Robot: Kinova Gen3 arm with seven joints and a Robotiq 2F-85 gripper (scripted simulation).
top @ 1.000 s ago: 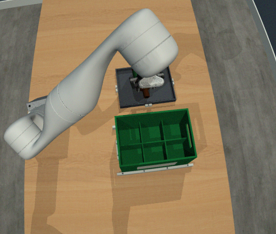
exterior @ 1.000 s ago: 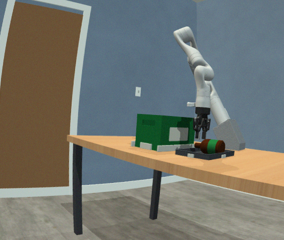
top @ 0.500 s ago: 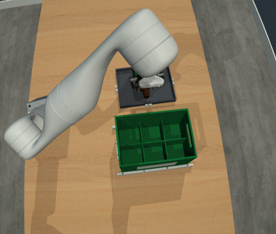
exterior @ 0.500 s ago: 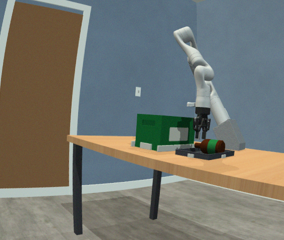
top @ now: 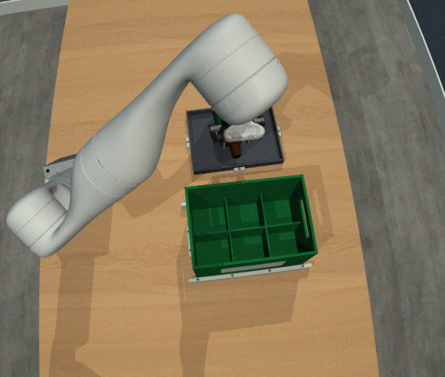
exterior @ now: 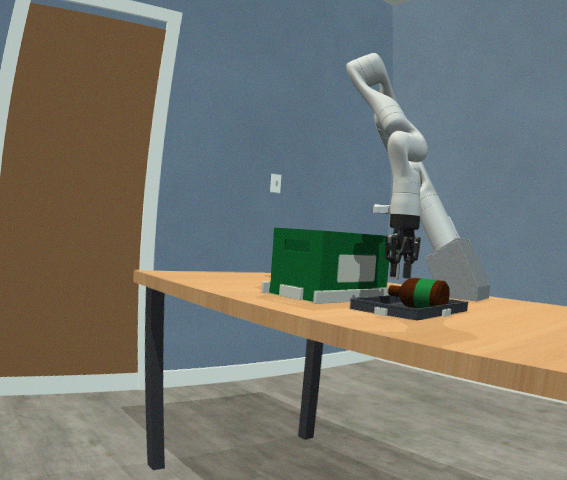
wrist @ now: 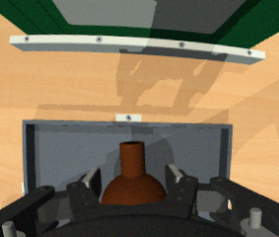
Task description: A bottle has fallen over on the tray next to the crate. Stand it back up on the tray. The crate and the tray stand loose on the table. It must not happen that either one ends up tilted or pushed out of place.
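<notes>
My gripper is now 1 cm past the brown bottle, 5 cm to the right of it and 4 cm above it. From my hand the other things lie so: green crate 3 cm ahead, 24 cm to the right; dark grey tray 5 cm to the left, 7 cm below.
</notes>
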